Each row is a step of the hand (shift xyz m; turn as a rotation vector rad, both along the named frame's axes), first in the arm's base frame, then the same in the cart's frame.
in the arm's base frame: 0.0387 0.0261 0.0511 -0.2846 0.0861 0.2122
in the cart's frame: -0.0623 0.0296 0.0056 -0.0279 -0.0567 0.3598
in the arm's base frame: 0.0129 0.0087 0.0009 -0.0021 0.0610 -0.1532
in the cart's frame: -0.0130 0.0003 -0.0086 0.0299 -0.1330 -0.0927
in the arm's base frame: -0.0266 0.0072 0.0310 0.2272 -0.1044 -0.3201
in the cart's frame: -0.0074 0.0019 0.0408 0.1208 -0.0200 -0.3873
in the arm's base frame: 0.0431 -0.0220 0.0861 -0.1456 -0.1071 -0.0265
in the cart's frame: -0.0460 0.0848 0.0212 0.1614 -0.0069 0.0853
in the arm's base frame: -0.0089 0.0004 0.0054 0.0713 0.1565 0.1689
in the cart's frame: 0.0014 -0.0010 0.0103 -0.2302 0.0256 0.0668
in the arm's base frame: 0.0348 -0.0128 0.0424 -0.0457 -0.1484 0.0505
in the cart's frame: -0.0278 0.0490 0.0000 0.1065 0.1103 0.0561
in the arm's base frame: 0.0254 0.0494 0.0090 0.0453 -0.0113 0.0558
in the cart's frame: -0.0528 -0.0170 -0.0097 -0.0403 0.0605 0.0008
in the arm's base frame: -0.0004 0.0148 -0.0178 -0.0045 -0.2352 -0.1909
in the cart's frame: -0.0021 -0.0207 -0.0101 0.2662 0.0438 -0.1378
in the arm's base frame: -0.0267 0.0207 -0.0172 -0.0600 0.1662 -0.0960
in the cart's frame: 0.0060 -0.0359 0.0107 -0.0468 -0.1955 -0.0038
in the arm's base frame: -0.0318 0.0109 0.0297 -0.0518 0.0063 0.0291
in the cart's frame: -0.0069 -0.0036 0.0442 0.0064 -0.0096 0.0586
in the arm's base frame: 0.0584 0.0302 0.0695 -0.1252 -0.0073 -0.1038
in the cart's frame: -0.0837 0.0463 0.0028 0.1155 -0.1114 0.0275
